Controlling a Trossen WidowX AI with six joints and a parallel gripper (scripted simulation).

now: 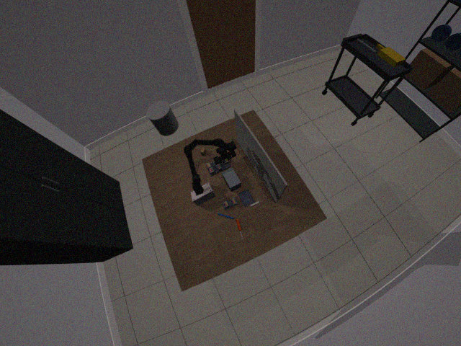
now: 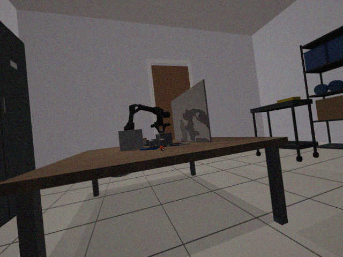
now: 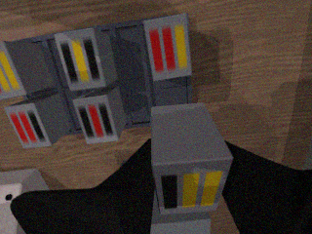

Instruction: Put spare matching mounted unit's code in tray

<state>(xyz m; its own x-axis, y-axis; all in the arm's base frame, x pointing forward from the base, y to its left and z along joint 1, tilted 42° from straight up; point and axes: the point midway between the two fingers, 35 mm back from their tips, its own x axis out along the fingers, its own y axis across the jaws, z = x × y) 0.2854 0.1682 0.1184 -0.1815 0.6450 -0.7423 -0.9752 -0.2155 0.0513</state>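
My gripper tip is 7 cm short of the grey tray, 34 cm to the left of it and 9 cm above it. Round my gripper tip: grey spare block (3 cm above); grey panel (24 cm ahead, 12 cm to the right, 13 cm above); blue pen (14 cm behind, 44 cm to the right, 9 cm below).
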